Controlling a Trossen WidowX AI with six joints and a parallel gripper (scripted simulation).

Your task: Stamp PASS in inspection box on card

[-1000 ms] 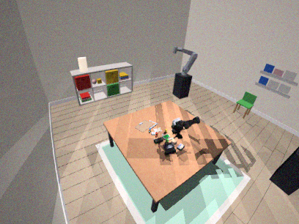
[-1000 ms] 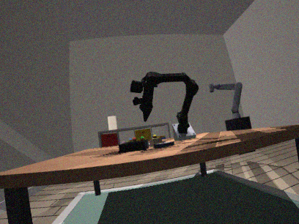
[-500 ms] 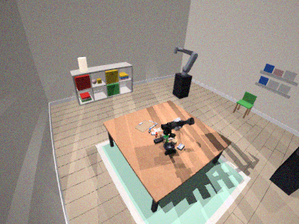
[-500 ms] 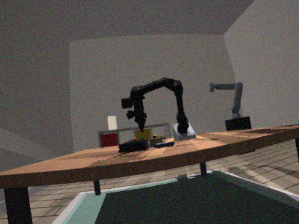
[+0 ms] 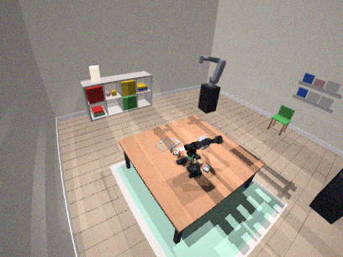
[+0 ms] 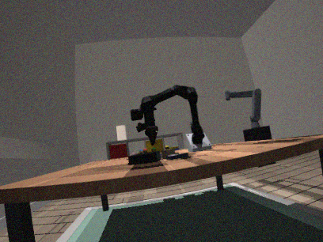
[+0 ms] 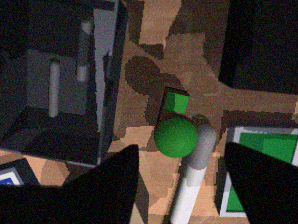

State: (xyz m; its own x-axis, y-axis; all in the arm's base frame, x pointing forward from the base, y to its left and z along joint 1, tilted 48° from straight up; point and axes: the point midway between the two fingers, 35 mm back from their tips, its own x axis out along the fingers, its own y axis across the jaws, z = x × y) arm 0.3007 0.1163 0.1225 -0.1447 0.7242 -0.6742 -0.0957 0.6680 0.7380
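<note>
The PASS stamp lies 60 mm below my gripper tip. From my gripper tip the other things lie so: white pen 90 mm behind, 20 mm to the right, 70 mm below; brown block 80 mm behind, 50 mm to the left, 60 mm below; grey tray 20 mm ahead, 80 mm to the left, 70 mm below.
</note>
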